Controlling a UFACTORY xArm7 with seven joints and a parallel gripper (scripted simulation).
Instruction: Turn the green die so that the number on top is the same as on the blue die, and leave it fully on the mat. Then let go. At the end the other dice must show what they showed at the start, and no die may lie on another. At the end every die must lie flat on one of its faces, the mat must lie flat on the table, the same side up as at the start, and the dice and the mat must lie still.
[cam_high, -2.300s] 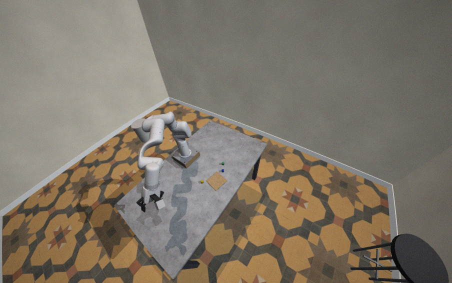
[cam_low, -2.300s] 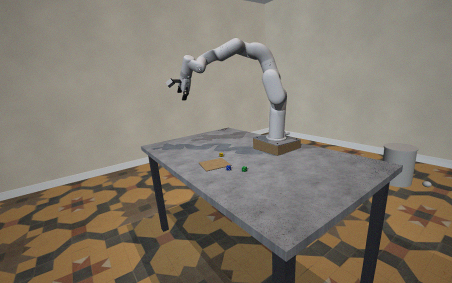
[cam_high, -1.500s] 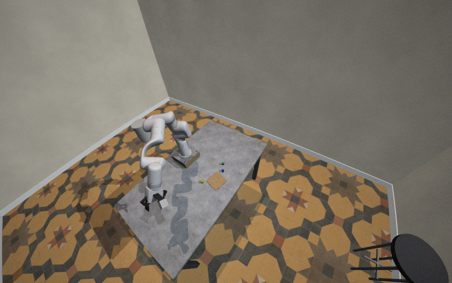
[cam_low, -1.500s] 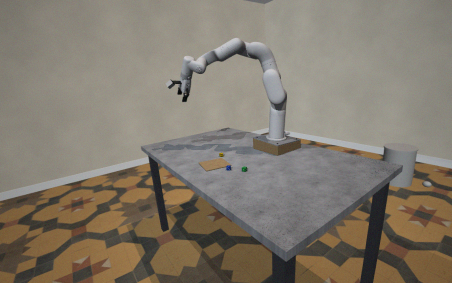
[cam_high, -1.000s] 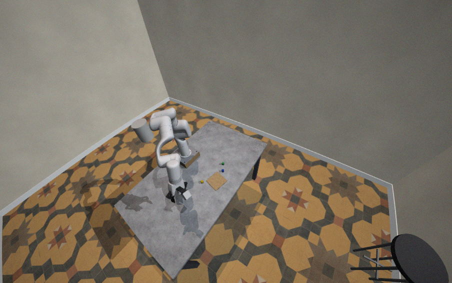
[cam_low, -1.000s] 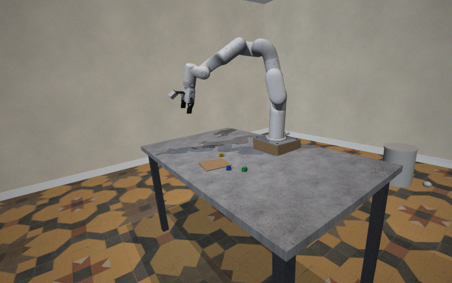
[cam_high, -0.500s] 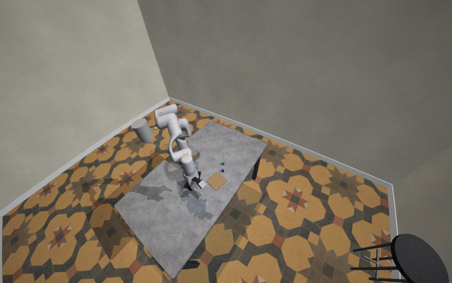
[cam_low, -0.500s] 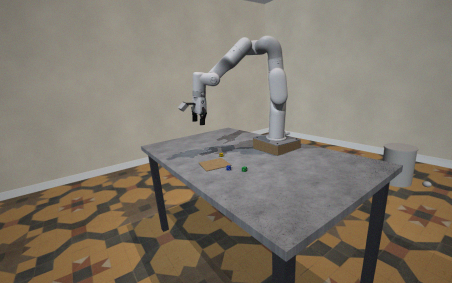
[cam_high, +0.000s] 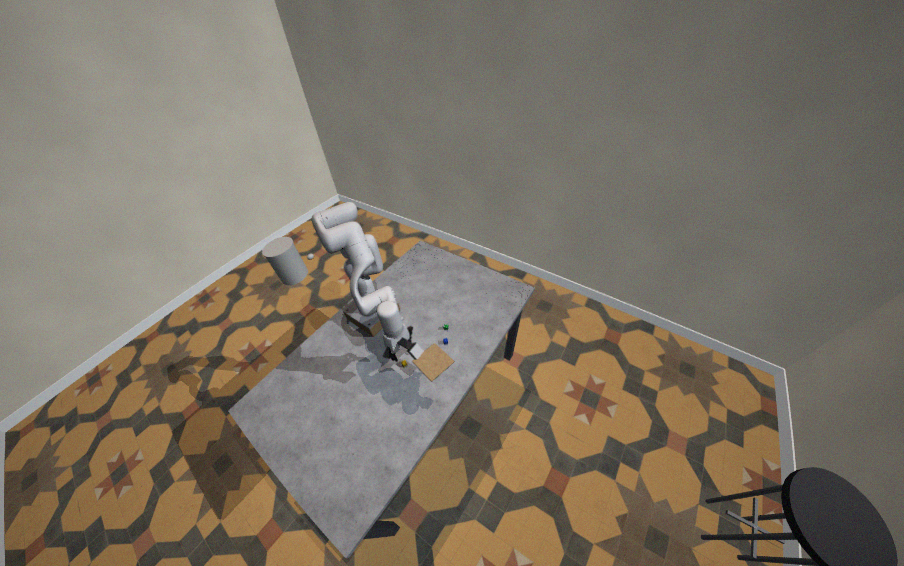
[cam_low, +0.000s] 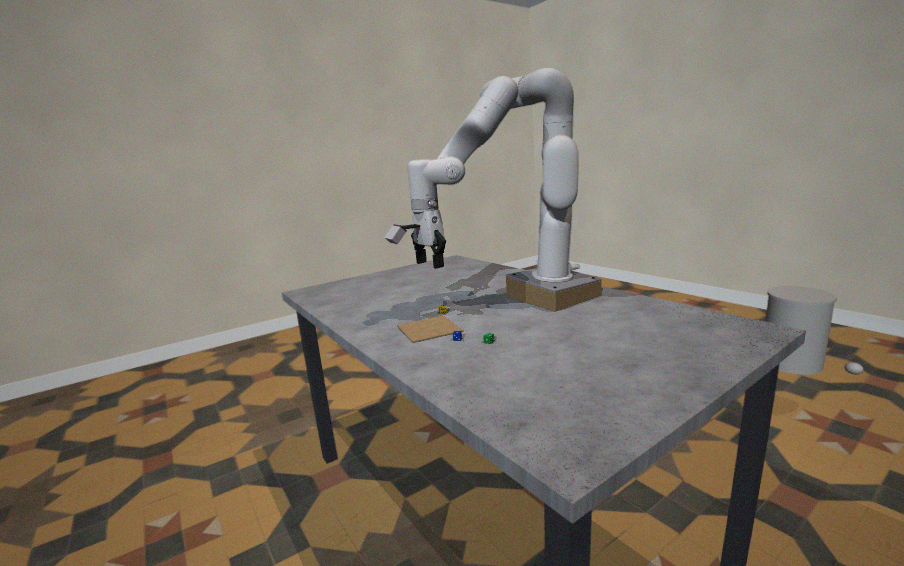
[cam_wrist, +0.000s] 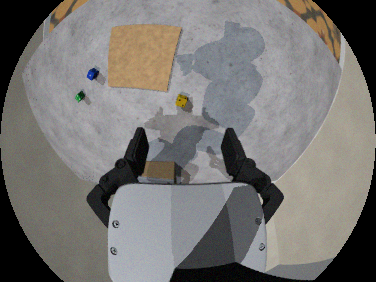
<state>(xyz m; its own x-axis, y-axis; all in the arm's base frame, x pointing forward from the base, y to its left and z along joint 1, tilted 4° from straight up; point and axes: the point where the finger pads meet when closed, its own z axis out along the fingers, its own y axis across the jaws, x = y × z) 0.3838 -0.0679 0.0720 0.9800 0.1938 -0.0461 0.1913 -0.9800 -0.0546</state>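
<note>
The yellow die lies 150 mm below my hand and 30 mm behind it. From my hand the other things lie so: green die (270 mm to the left, 150 mm below, 40 mm behind); then tan mat (160 mm below, 100 mm to the left, 60 mm ahead); then blue die (220 mm to the left, 150 mm below, 20 mm ahead).
</note>
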